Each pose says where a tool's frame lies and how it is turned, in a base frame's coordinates. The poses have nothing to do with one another.
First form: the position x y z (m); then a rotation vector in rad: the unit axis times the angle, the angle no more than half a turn.
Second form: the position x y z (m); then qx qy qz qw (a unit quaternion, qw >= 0). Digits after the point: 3 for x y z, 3 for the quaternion.
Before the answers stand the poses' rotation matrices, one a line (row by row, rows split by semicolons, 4 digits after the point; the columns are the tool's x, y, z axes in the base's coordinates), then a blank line. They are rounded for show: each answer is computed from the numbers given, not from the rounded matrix.
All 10 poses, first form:
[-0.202 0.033 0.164 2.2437 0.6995 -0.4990]
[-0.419 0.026 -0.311 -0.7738 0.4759 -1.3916]
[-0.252 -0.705 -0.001 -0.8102 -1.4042 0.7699]
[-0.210 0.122 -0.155 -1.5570 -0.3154 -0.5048]
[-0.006 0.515 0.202 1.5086 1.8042 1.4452]
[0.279 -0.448 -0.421 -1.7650 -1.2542 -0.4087]
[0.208 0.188 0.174 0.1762 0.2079 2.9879]
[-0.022 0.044 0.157 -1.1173 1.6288 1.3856]
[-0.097 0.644 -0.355 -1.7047 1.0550 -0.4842]
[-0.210 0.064 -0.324 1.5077 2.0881 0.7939]
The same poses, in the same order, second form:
0.7776 0.6127 -0.1412; 0.3330 -0.5917 -0.7342; -0.5334 0.5238 -0.6641
0.1456 0.6884 0.7105; -0.9794 -0.0015 0.2021; 0.1402 -0.7253 0.6740
0.0270 0.0134 -0.9995; 0.8499 0.5261 0.0300; 0.5262 -0.8503 0.0029
0.8603 0.4951 0.1217; -0.1077 -0.0567 0.9926; 0.4984 -0.8670 0.0046
-0.3523 0.4940 0.7949; 0.8836 -0.1045 0.4565; 0.3085 0.8632 -0.3997
0.4297 0.8751 -0.2226; 0.5759 -0.0758 0.8140; 0.6954 -0.4780 -0.5366
-0.9832 -0.1321 0.1261; 0.1483 -0.9805 0.1291; 0.1066 0.1456 0.9836
-0.3715 -0.9283 -0.0147; -0.1633 0.0498 0.9853; -0.9139 0.3685 -0.1701
0.5337 -0.4154 0.7366; -0.8294 -0.0868 0.5519; -0.1653 -0.9055 -0.3909
-0.3067 0.6972 0.6480; 0.9516 0.2397 0.1925; -0.0211 0.6756 -0.7369

[-0.202 0.033 0.164 0.871 0.271 -0.194 0.361]
[-0.419 0.026 -0.311 -0.344 0.211 -0.618 0.674]
[-0.252 -0.705 -0.001 -0.353 -0.612 0.335 0.624]
[-0.210 0.122 -0.155 -0.691 -0.140 -0.224 0.672]
[-0.006 0.515 0.202 0.537 0.642 0.514 0.189]
[0.279 -0.448 -0.421 -0.714 -0.508 -0.165 0.452]
[0.208 0.188 0.174 0.059 0.069 0.993 0.071]
[-0.022 0.044 0.157 -0.433 0.631 0.537 0.356]
[-0.097 0.644 -0.355 -0.709 0.439 -0.201 0.514]
[-0.210 0.064 -0.324 0.546 0.756 0.287 0.221]

